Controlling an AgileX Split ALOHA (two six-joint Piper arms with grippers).
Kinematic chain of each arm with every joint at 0, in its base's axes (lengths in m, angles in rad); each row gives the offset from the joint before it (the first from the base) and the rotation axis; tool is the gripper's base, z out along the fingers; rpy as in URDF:
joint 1: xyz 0 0 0.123 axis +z
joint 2: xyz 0 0 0 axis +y
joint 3: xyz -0.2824 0 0.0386 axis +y
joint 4: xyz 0.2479 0 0.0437 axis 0.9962 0 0.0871
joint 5: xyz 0 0 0 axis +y
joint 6: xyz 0.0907 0 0.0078 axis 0.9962 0 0.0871
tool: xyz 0 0 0 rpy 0 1.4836 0
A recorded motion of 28 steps. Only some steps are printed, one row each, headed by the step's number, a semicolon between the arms.
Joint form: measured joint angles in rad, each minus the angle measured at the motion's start. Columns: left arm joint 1, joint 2, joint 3, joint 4, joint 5, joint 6; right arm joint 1, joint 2, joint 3, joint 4, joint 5, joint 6.
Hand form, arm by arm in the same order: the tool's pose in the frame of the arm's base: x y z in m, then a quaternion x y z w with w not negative. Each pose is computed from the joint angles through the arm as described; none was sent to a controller.
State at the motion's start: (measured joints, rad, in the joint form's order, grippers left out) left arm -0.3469 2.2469 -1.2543 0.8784 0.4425 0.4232; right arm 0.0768 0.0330 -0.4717 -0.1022 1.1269 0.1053
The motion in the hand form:
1: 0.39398 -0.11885 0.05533 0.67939 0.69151 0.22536 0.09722; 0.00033 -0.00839 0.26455 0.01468 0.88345 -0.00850 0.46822
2: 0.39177 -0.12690 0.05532 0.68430 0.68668 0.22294 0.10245; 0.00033 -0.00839 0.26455 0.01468 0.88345 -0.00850 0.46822
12: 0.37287 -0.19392 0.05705 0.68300 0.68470 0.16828 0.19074; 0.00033 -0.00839 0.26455 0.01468 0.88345 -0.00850 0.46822
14: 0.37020 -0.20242 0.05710 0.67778 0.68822 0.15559 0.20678; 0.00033 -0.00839 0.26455 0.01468 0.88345 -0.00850 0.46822
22: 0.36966 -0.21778 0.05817 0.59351 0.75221 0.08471 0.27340; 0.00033 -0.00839 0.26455 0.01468 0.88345 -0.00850 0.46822
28: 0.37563 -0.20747 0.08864 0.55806 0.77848 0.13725 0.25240; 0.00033 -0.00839 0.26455 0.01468 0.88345 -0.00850 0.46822
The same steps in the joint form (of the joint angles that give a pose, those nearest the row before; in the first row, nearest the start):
1: -0.0183 0.0000 0.0000 0.0000 -0.0064 -0.0014; 0.0000 0.0000 0.0000 0.0000 0.0000 0.0000
2: -0.0376 0.0000 0.0000 -0.0012 -0.0118 -0.0068; 0.0000 0.0000 0.0000 0.0000 0.0000 0.0000
12: -0.1808 0.0000 -0.0053 -0.0348 -0.1418 -0.1500; 0.0000 0.0000 0.0000 0.0000 0.0000 0.0000
14: -0.1968 0.0009 -0.0054 -0.0367 -0.1714 -0.1845; 0.0000 0.0000 0.0000 0.0000 0.0000 0.0000
22: -0.2073 0.0053 -0.0054 -0.0444 -0.3046 -0.4406; 0.0000 0.0000 0.0000 0.0000 0.0000 0.0000
28: -0.2066 -0.0609 -0.0336 -0.0548 -0.1247 -0.4664; 0.0000 0.0000 0.0000 0.0000 0.0000 0.0000

